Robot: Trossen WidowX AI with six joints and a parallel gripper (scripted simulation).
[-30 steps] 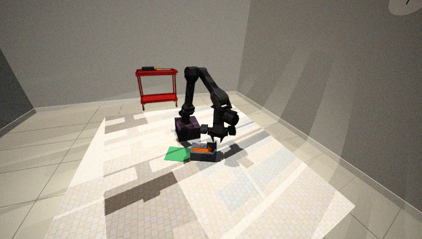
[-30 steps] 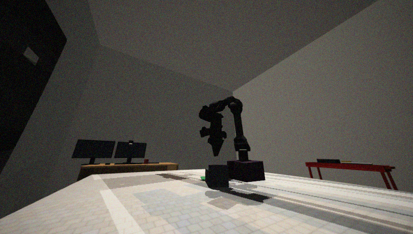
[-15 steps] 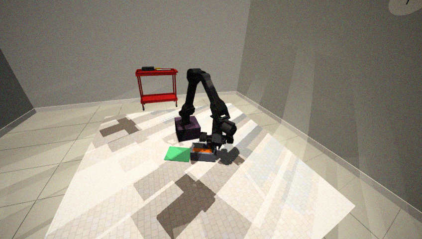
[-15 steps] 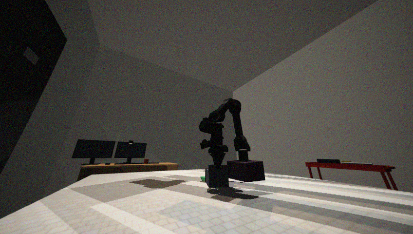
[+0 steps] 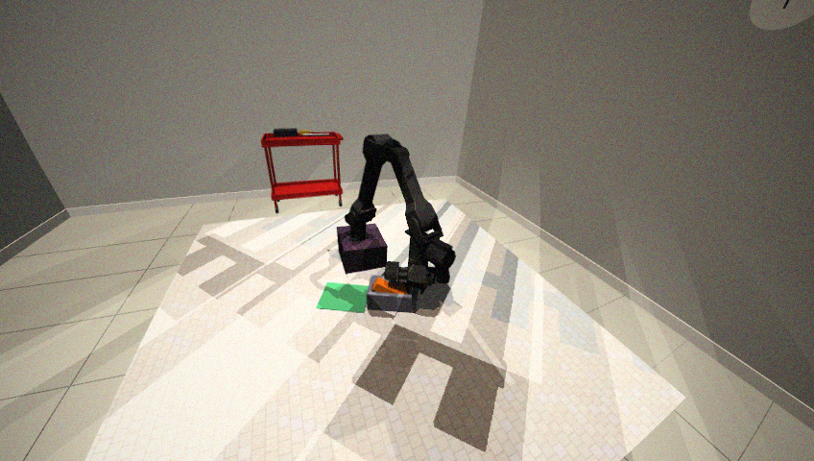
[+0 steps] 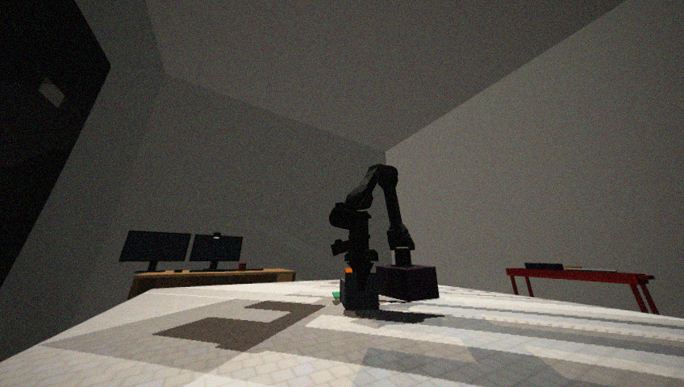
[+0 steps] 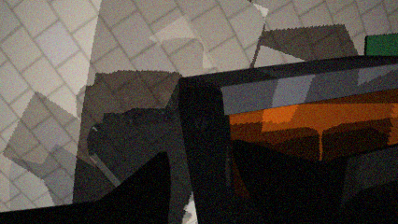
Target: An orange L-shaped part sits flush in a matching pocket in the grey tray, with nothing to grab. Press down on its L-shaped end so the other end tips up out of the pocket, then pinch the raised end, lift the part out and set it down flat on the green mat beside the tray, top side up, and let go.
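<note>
Now: gripper tip 50 mm to the left of the orange L-shaped part and 40 mm past it. Also, from my gripper tip: green mat (180 mm to the right, 140 mm behind, 60 mm below).
</note>
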